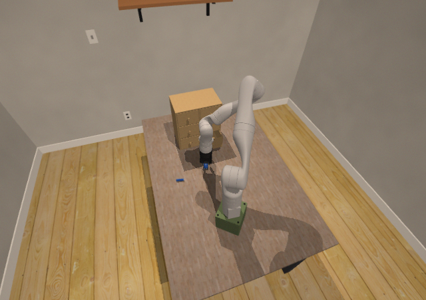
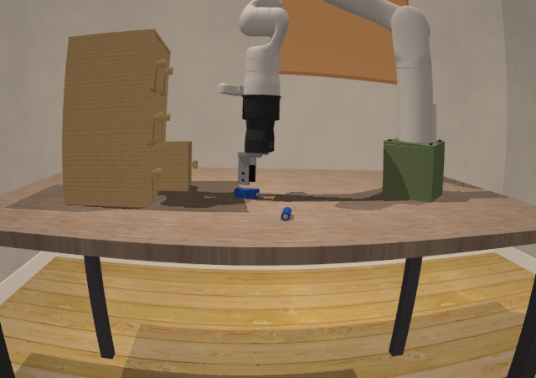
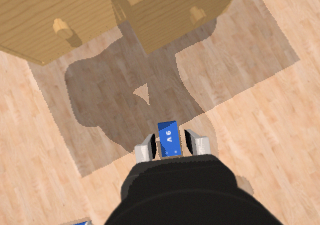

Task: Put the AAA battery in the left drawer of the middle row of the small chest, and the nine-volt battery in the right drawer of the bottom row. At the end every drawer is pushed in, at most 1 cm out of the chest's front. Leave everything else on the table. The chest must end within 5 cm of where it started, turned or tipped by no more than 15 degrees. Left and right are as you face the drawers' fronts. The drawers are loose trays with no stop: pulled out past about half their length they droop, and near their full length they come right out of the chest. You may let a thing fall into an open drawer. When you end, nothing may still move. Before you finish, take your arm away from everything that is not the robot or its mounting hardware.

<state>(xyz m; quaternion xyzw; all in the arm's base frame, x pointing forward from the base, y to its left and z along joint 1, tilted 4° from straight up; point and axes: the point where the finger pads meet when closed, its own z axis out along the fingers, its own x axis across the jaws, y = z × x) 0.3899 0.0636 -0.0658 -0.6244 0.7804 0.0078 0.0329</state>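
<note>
Right now my hand is 10 mm past the blue nine-volt battery and 40 mm above it. From my hand the other things lie so: blue AAA battery 80 mm behind, 180 mm to the left, 40 mm below; red cylinder battery 230 mm ahead, 60 mm to the left, 80 mm above.
</note>
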